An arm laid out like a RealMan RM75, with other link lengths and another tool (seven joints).
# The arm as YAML. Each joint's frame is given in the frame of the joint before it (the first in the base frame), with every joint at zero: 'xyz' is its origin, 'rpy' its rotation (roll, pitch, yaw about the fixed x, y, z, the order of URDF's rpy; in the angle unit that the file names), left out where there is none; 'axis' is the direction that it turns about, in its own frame. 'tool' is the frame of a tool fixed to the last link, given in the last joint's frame.
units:
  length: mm
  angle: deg
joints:
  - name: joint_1
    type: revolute
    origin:
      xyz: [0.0, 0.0, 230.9]
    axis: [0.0, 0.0, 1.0]
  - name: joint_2
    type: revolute
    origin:
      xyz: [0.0, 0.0, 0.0]
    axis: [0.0, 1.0, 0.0]
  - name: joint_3
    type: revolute
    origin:
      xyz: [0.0, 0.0, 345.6]
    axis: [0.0, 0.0, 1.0]
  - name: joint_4
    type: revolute
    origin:
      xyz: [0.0, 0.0, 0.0]
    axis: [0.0, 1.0, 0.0]
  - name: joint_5
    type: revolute
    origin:
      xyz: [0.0, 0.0, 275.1]
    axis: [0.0, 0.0, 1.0]
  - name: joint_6
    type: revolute
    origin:
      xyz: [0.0, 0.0, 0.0]
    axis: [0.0, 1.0, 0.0]
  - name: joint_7
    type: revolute
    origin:
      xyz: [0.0, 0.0, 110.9]
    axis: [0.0, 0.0, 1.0]
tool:
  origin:
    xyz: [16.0, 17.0, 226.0]
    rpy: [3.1, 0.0, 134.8]
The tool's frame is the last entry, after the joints.
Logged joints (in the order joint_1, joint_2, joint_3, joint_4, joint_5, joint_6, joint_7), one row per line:
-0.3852, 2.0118, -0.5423, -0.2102, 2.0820, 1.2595, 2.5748
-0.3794, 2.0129, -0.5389, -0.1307, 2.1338, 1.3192, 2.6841
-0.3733, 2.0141, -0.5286, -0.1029, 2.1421, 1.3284, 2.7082
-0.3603, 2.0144, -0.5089, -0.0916, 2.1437, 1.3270, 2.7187
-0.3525, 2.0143, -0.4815, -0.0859, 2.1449, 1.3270, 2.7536
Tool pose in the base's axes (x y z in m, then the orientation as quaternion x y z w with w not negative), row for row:
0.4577, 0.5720, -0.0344, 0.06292, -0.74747, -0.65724, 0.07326
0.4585, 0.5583, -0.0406, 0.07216, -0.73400, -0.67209, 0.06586
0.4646, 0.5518, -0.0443, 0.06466, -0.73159, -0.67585, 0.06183
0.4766, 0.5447, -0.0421, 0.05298, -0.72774, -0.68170, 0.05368
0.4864, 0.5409, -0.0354, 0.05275, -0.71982, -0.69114, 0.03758
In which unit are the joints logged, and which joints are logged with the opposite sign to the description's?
The joints are logged in radians. Opposite sign: joint_1, joint_7.
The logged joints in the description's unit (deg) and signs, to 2 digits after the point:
22.07, 115.27, -31.07, -12.04, 119.29, 72.16, -147.53
21.74, 115.33, -30.88, -7.49, 122.26, 75.58, -153.79
21.39, 115.40, -30.29, -5.90, 122.73, 76.11, -155.17
20.64, 115.42, -29.16, -5.25, 122.82, 76.03, -155.77
20.20, 115.41, -27.59, -4.92, 122.89, 76.03, -157.77

